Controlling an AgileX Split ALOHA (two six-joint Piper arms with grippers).
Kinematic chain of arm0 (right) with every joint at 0, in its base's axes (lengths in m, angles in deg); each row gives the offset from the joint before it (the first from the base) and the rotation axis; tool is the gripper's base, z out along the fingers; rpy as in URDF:
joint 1: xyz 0 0 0.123 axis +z
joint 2: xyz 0 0 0 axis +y
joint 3: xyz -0.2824 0 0.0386 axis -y
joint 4: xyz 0.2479 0 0.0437 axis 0.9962 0 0.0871
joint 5: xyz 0 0 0 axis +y
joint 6: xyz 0.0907 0 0.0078 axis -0.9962 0 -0.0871
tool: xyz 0 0 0 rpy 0 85 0
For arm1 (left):
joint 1: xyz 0 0 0.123 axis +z
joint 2: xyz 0 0 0 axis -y
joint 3: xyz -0.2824 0 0.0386 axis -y
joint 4: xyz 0.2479 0 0.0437 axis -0.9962 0 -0.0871
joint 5: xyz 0 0 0 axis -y
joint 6: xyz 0.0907 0 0.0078 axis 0.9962 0 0.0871
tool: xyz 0 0 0 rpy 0 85 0
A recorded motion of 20 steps. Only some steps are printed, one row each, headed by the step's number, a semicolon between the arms.
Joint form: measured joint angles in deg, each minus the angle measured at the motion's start. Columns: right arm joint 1, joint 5, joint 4, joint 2, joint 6, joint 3; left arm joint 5, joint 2, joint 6, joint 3, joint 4, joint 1.
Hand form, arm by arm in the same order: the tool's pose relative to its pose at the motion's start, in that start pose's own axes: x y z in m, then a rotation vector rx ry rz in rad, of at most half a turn. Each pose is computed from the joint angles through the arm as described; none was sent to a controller.
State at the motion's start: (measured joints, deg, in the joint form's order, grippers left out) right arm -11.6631 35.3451 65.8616 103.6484 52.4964 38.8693; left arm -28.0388 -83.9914 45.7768 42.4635 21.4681 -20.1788
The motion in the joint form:
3: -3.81 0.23 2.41 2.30 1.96 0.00; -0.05 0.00 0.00 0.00 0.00 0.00
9: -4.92 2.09 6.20 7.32 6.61 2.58; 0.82 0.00 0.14 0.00 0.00 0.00
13: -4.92 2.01 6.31 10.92 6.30 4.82; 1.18 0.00 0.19 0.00 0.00 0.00
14: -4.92 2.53 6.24 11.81 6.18 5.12; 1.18 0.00 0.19 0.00 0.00 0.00
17: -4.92 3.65 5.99 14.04 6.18 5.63; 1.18 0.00 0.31 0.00 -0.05 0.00
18: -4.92 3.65 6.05 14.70 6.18 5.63; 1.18 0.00 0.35 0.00 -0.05 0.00
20: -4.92 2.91 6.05 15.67 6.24 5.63; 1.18 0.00 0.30 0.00 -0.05 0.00
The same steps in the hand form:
3: -0.0040 -0.0193 -0.0002 -0.0024 -0.0203 0.0761; 0.0001 -0.0001 0.0000 0.0006 0.0006 0.0000
9: -0.0142 -0.0294 0.0129 -0.0435 -0.0132 0.0872; -0.0009 0.0009 0.0000 -0.0103 -0.0100 0.0024
13: -0.0207 -0.0366 0.0245 -0.0408 0.0048 0.1075; -0.0013 0.0013 0.0000 -0.0148 -0.0143 0.0033
14: -0.0203 -0.0380 0.0277 -0.0475 0.0182 0.1144; -0.0013 0.0013 0.0000 -0.0148 -0.0143 0.0033
17: -0.0180 -0.0420 0.0360 -0.0611 0.0543 0.1279; -0.0013 0.0014 0.0000 -0.0151 -0.0140 0.0062
18: -0.0168 -0.0437 0.0386 -0.0604 0.0631 0.1354; -0.0013 0.0014 0.0000 -0.0151 -0.0140 0.0069
20: -0.0153 -0.0474 0.0425 -0.0475 0.0710 0.1437; -0.0013 0.0014 0.0000 -0.0151 -0.0140 0.0060

